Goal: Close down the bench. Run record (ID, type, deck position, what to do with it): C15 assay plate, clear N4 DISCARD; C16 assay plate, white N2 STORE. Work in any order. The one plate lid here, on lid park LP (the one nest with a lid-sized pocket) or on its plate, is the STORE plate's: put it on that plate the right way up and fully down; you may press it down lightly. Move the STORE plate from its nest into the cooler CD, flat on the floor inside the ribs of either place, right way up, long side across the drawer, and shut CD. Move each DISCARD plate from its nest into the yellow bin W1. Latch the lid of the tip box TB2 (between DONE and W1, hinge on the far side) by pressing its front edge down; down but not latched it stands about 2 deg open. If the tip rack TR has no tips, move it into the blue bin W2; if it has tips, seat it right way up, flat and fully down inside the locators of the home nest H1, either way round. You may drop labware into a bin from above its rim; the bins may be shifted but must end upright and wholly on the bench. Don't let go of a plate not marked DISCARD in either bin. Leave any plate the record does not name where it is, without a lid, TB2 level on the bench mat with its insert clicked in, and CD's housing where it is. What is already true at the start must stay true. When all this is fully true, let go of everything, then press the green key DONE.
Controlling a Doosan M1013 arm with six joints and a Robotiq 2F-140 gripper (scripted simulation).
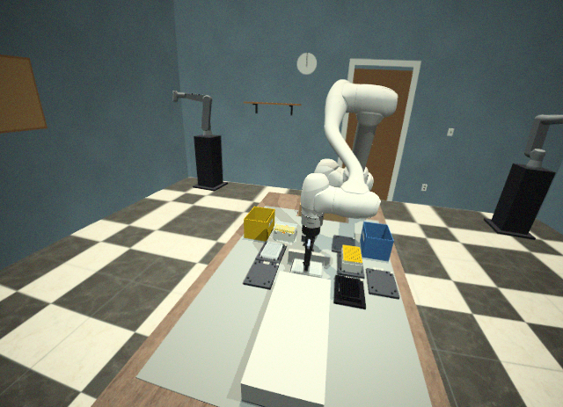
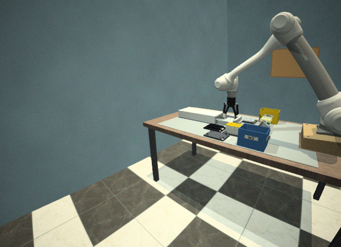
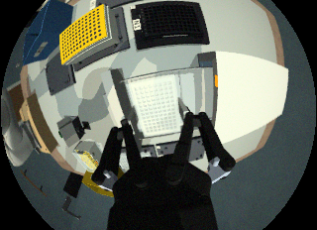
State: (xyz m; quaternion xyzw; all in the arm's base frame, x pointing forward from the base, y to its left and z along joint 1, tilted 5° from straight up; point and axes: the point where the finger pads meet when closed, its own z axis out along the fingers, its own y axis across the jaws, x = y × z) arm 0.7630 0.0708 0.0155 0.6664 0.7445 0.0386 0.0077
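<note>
My hand is 1 cm above the clear plate lid. The rest, counted from my hand: black plate 4 cm ahead, 19 cm to the left, 4 cm below; cooler drawer 3 cm ahead, 3 cm below; white plate 2 cm below.
</note>
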